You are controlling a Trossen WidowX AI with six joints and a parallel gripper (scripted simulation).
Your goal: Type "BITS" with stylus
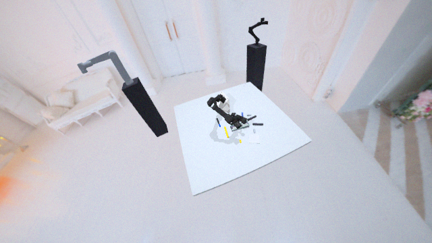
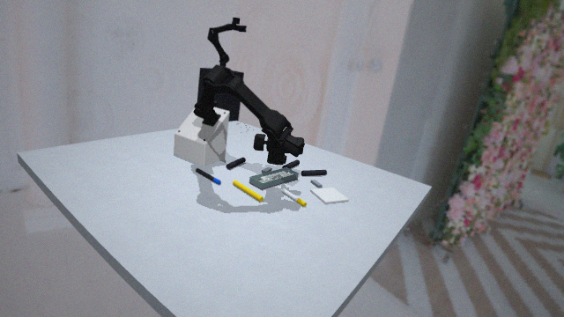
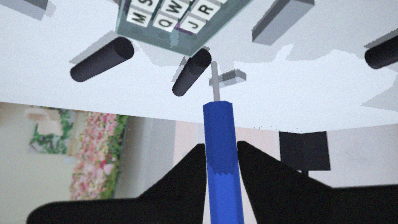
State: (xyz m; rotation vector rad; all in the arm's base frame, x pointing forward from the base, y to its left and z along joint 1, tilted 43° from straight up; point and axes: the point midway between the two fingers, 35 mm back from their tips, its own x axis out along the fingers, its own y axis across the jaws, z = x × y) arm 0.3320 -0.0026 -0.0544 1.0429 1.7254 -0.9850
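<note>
Right now my gripper tip is 10 mm short of the yellow marker, 220 mm to the left of it and 110 mm above it. Round my gripper tip: blue stylus: 10 mm below; grey block: 80 mm behind, 150 mm to the left, 110 mm below; yellow-tipped pen: 160 mm ahead, 140 mm to the right, 110 mm below.
</note>
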